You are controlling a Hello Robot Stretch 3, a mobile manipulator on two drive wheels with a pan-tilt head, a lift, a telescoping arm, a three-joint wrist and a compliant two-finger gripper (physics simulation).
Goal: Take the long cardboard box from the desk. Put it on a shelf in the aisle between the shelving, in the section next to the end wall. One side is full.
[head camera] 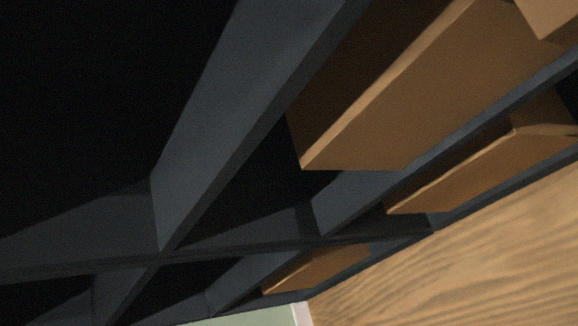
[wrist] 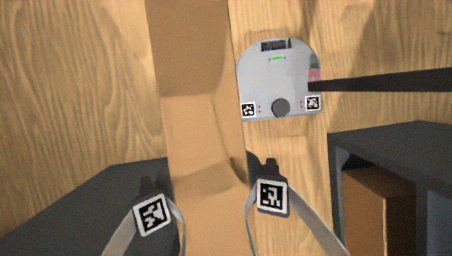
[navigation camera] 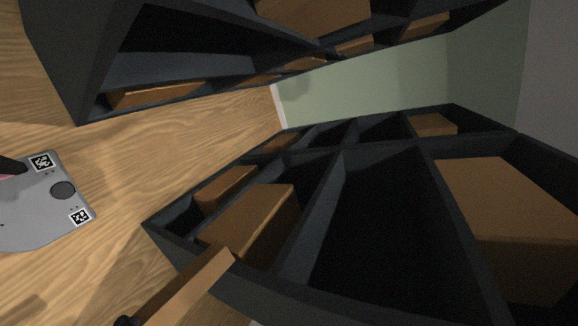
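Pixels of known places: gripper, fingertip midpoint: [wrist: 210, 172]; robot's base, origin of the base link: [wrist: 271, 104] [navigation camera: 62, 189].
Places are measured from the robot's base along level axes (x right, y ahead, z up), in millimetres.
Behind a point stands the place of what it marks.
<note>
My gripper [wrist: 210, 172] {x 244, y -22, z 866 mm} is shut on the long cardboard box [wrist: 205, 125] {x 240, y -66, z 902 mm} [navigation camera: 192, 287] {x 230, y 87, z 917 mm}, one finger on each side. The box extends beyond the fingers over the floor in the wrist view. In the navigation view its end overlaps the near edge of the lower shelving unit [navigation camera: 300, 306] {x 382, y 194, z 1069 mm}. That unit has cardboard boxes in several compartments; a large dark compartment beside them shows no box. The facing shelving unit [navigation camera: 62, 55] {x -387, y 165, z 488 mm} also holds boxes. Close shelving [head camera: 240, 100] {x 397, y 559, z 991 mm} fills much of the head view. The green end wall [navigation camera: 375, 82] {x -39, y 2047, z 1227 mm} [head camera: 250, 317] {x 255, y 2058, z 318 mm} stands beyond the units. The desk does not show.
The robot's base [wrist: 280, 80] {x -7, y -104, z 160 mm} [navigation camera: 35, 200] {x -5, y -81, z 159 mm} stands on the wooden floor [navigation camera: 150, 150] {x -21, y 449, z 1 mm} [wrist: 65, 75] {x 929, y -233, z 0 mm} at the aisle's near end. In the wrist view, dark shelving panels flank the held box at lower left [wrist: 100, 205] {x 616, y 204, z 437 mm} and lower right [wrist: 400, 145] {x -374, y 165, z 305 mm}. The mast [wrist: 380, 81] {x -116, y -71, z 561 mm} crosses at right.
</note>
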